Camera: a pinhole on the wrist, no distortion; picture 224 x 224 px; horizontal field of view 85.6 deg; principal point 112.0 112.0 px. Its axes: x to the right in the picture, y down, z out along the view. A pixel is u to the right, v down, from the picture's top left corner.
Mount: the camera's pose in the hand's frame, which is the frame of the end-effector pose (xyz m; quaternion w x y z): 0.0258 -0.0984 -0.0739 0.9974 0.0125 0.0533 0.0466
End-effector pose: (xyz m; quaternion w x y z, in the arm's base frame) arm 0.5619 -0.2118 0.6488 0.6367 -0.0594 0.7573 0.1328
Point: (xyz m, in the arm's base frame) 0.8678 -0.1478 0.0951
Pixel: 209 108
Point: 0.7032 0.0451 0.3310
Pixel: 204 198
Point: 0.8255 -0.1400 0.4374
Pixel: 145 134
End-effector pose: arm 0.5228 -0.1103 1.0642 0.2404 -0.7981 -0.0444 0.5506
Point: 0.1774 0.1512 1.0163
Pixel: 90 105
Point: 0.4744 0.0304 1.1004
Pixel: 74 92
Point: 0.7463 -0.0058 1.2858
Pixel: behind the camera
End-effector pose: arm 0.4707 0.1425 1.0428 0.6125 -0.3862 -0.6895 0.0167
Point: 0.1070 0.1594 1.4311
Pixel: 196 8
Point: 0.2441 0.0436 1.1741
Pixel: 101 21
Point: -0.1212 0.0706 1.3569
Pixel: 131 12
